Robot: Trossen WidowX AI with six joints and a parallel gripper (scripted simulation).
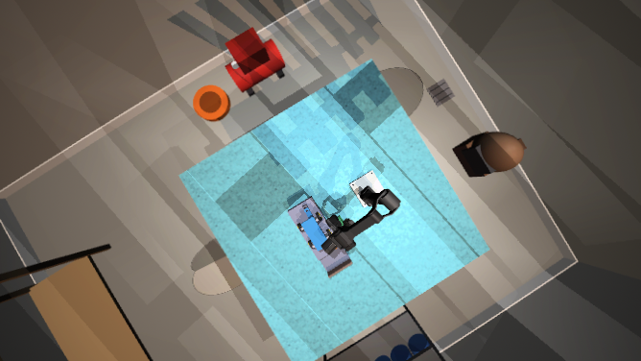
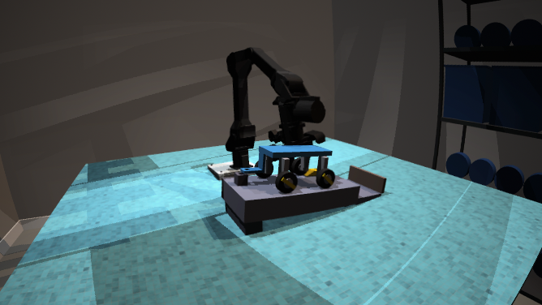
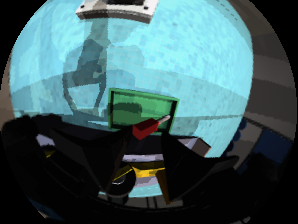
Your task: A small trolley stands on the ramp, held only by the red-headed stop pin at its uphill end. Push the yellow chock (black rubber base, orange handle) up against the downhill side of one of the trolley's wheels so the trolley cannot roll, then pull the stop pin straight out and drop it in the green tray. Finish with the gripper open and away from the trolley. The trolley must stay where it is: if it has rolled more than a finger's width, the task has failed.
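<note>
Right now my gripper tip is 2 cm above the red-headed stop pin and 1 cm to the right of it. Round my gripper tip: yellow chock (7 cm ahead, 3 cm above, 1 cm to the left); green tray (6 cm below, 1 cm behind); grey ramp (10 cm to the right, 10 cm ahead).
</note>
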